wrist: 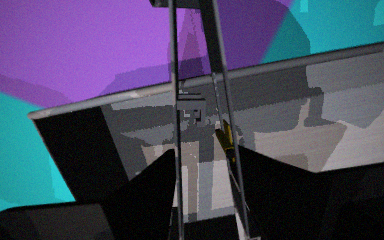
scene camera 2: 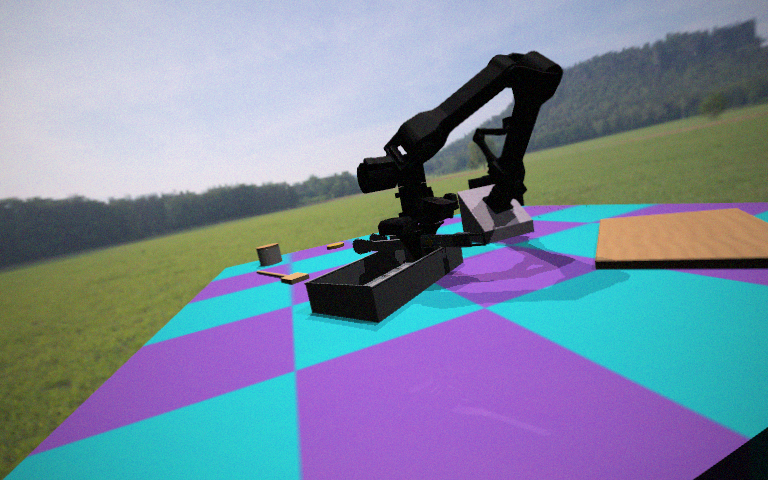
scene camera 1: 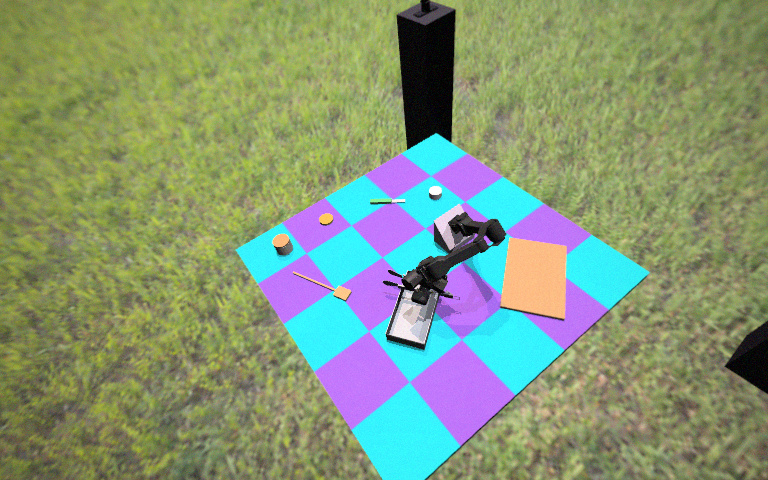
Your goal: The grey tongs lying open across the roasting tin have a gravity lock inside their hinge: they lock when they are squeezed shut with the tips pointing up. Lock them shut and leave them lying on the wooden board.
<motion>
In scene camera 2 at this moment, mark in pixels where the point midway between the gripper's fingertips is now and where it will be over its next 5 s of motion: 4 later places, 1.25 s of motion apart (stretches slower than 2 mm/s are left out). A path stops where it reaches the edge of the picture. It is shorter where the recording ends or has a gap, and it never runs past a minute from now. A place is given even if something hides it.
The gripper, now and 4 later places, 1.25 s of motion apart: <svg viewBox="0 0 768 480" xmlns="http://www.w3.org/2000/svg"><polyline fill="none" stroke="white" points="424,259 417,201 411,170 530,180 585,185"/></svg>
</motion>
